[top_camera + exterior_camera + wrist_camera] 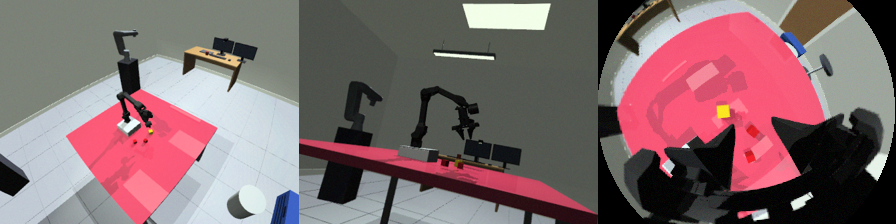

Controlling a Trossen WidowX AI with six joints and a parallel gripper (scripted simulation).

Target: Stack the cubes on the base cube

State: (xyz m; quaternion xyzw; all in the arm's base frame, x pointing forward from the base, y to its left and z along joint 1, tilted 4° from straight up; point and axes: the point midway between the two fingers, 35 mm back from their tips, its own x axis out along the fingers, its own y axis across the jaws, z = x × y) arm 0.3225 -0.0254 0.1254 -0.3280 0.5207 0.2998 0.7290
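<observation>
Now: gripper tip 100 mm past the red cube, 140 mm to the left of it and 160 mm above it. From my gripper tip the other things lie so: yellow cube (30 mm behind, 50 mm to the left, 160 mm below).
</observation>
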